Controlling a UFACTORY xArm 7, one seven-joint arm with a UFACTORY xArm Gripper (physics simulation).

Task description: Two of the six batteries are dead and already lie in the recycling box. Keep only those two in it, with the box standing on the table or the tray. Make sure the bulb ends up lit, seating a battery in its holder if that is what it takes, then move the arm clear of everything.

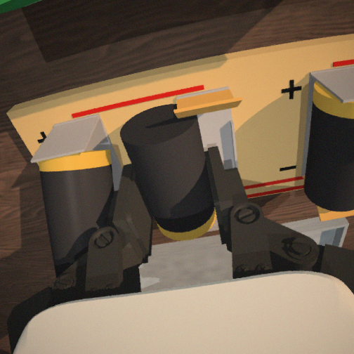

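Note:
My gripper (176,176) is shut on a black battery (167,160) with a yellow band at its lower end. The battery is tilted, its black end over the middle bay of the yellow holder board (265,120), close to an orange contact tab (207,102). Whether it touches the tab or the bay floor I cannot tell. A second battery (77,200) sits left of my fingers, its yellow end at a grey bracket (75,137). A third battery (332,150) sits at the right edge beside the plus and minus marks. The bulb does not show, and I cannot identify the recycling box.
A pale grey surface (187,260) shows below the held battery, and a grey raised rim (347,227) is at the lower right. A green edge (25,4) shows at the top left. Dark wooden table (125,35) lies beyond the board. The left battery is very close to my left finger.

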